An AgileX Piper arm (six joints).
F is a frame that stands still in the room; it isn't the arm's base.
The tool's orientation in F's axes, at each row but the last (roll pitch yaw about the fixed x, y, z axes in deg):
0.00 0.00 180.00
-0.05 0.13 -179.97
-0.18 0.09 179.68
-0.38 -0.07 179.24
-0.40 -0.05 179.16
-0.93 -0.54 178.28
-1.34 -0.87 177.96
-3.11 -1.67 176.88
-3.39 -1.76 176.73
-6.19 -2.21 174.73
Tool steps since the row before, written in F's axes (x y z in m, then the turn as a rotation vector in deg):
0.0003 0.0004 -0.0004 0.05 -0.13 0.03
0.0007 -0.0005 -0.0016 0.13 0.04 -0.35
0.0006 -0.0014 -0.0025 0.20 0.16 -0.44
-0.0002 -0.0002 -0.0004 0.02 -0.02 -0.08
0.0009 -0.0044 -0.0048 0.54 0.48 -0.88
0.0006 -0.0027 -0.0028 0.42 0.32 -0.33
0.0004 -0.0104 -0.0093 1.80 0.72 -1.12
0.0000 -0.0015 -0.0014 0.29 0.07 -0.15
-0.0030 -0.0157 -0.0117 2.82 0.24 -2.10
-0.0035 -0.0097 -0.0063 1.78 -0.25 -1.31
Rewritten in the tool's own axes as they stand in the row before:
-0.0003 -0.0004 -0.0004 -0.05 0.13 0.03
-0.0007 0.0005 -0.0016 -0.13 -0.04 -0.35
-0.0006 0.0014 -0.0025 -0.20 -0.16 -0.44
0.0002 0.0002 -0.0004 -0.02 0.02 -0.08
-0.0010 0.0044 -0.0048 -0.53 -0.48 -0.88
-0.0007 0.0027 -0.0027 -0.41 -0.33 -0.33
-0.0009 0.0106 -0.0090 -1.79 -0.76 -1.11
-0.0001 0.0016 -0.0013 -0.29 -0.08 -0.15
0.0017 0.0165 -0.0108 -2.86 -0.28 -2.03
0.0023 0.0106 -0.0053 -1.84 0.22 -1.22

